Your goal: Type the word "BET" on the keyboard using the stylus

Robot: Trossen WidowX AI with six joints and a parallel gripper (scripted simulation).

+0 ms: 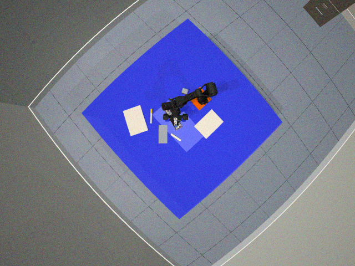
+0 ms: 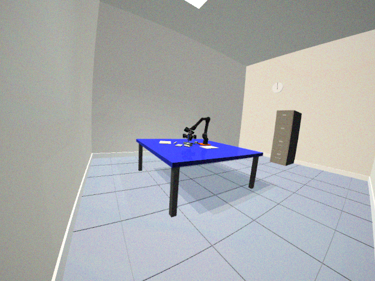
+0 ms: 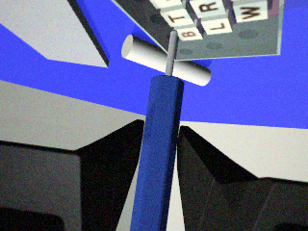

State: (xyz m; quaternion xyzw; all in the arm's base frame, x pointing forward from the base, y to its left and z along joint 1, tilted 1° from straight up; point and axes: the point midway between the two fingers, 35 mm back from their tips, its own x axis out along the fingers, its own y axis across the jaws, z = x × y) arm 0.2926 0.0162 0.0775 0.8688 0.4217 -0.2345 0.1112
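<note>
Right now the T key is 60 mm below my gripper tip. From my gripper tip the other things lie so: white stick: 50 mm ahead, 70 mm to the left, 70 mm below; then blue stylus: 10 mm below; then thin grey tip: 50 mm below.
</note>
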